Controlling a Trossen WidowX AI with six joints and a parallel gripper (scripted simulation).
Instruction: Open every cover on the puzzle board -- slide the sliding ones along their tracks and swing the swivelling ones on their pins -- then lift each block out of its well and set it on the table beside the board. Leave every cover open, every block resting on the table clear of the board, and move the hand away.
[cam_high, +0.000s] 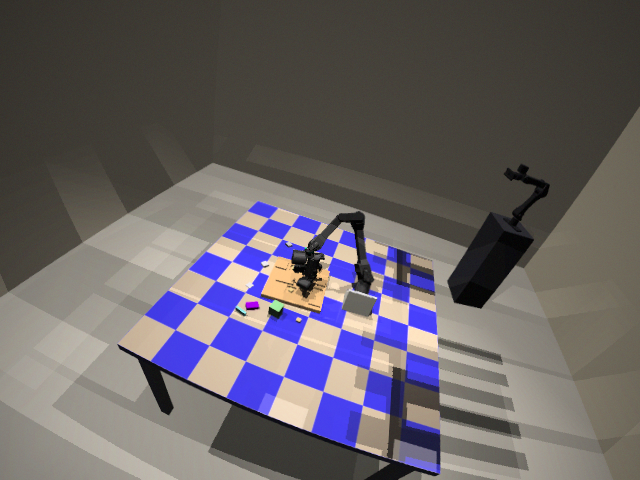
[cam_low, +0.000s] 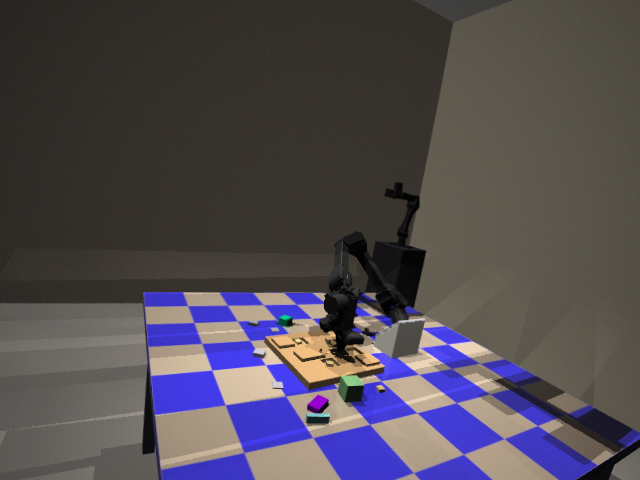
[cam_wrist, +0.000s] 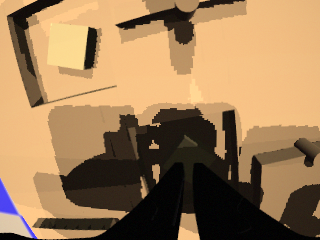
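Now: the tan puzzle board 50 mm ahead of my gripper tip and 20 mm to the right of it. Round my gripper tip: dark green block (30 mm ahead, 300 mm to the right, 10 mm below); then green cube (110 mm ahead, 190 mm to the left); then purple block (230 mm ahead, 190 mm to the left, 20 mm below).
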